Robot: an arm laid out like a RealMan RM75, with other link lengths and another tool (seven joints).
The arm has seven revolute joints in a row. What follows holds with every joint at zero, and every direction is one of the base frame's. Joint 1 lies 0.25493 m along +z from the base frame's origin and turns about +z. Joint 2 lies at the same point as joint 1 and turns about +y. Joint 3 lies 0.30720 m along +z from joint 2 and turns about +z. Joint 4 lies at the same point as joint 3 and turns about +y. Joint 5 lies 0.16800 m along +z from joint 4 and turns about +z. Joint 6 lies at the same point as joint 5 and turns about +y. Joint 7 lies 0.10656 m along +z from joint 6 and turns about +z. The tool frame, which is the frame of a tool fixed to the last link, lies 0.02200 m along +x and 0.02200 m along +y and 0.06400 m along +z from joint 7; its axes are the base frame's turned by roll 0.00, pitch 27.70 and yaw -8.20 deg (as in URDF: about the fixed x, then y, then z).
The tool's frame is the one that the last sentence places.
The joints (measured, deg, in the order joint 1, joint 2, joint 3, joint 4, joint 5, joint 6, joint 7), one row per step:
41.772 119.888 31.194 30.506 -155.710 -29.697 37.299
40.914 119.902 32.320 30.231 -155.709 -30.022 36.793
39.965 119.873 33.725 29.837 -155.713 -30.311 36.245
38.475 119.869 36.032 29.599 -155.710 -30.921 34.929
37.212 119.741 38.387 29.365 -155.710 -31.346 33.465
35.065 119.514 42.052 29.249 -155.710 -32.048 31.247
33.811 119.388 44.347 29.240 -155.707 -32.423 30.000
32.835 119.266 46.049 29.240 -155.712 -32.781 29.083
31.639 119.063 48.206 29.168 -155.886 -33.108 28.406
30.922 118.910 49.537 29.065 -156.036 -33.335 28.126
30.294 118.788 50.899 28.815 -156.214 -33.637 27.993
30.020 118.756 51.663 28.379 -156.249 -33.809 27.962
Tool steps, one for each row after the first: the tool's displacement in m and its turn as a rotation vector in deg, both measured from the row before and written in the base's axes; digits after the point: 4 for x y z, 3 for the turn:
0.0042 0.0013 0.0025 0.983 0.416 -0.966
0.0056 0.0022 0.0035 1.253 0.361 -1.244
0.0066 0.0028 0.0054 2.055 0.751 -1.411
0.0070 0.0041 0.0064 2.212 0.348 -1.239
0.0118 0.0050 0.0107 3.448 0.598 -2.051
0.0071 0.0030 0.0068 2.123 0.378 -1.331
0.0058 0.0019 0.0055 1.625 0.261 -0.990
0.0082 0.0022 0.0073 1.906 0.354 -1.536
0.0055 0.0013 0.0048 1.166 0.218 -1.002
0.0054 0.0015 0.0049 1.168 0.274 -1.039
0.0041 0.0009 0.0027 0.650 0.041 -0.774

